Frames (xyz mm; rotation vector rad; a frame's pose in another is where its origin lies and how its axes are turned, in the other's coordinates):
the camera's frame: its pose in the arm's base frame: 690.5 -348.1 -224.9 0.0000 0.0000 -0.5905
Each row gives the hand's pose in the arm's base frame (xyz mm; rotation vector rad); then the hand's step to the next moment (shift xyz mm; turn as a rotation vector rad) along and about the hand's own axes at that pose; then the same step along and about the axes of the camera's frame.
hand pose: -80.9 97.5 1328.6 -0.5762 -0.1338 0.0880
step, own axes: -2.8 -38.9 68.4 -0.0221 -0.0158 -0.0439
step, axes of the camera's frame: -11.5 -3.1 77.8 0.0099 -0.0408 -0.0300
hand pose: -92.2 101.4 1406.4 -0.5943 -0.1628 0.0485
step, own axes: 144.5 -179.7 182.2 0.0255 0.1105 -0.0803
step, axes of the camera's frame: 112.2 33.6 269.5 0.0046 0.0626 -0.1240
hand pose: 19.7 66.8 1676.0 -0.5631 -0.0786 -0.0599
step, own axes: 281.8 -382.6 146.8 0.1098 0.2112 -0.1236
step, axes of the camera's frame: 342.6 -76.4 352.3 0.0502 0.1639 -0.2063
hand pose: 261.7 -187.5 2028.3 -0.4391 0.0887 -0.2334
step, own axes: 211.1 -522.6 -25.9 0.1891 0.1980 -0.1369
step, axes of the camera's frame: 368.5 -380.5 194.4 0.1305 0.1741 -0.2153
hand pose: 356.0 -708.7 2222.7 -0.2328 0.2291 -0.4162
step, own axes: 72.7 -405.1 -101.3 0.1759 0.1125 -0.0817
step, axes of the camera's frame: 134.0 -402.1 0.4 0.1404 0.1076 -0.1378
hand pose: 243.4 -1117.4 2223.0 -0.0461 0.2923 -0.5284
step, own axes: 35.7 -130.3 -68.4 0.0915 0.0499 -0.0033
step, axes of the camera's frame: 26.5 -136.7 -59.5 0.0837 0.0527 -0.0331
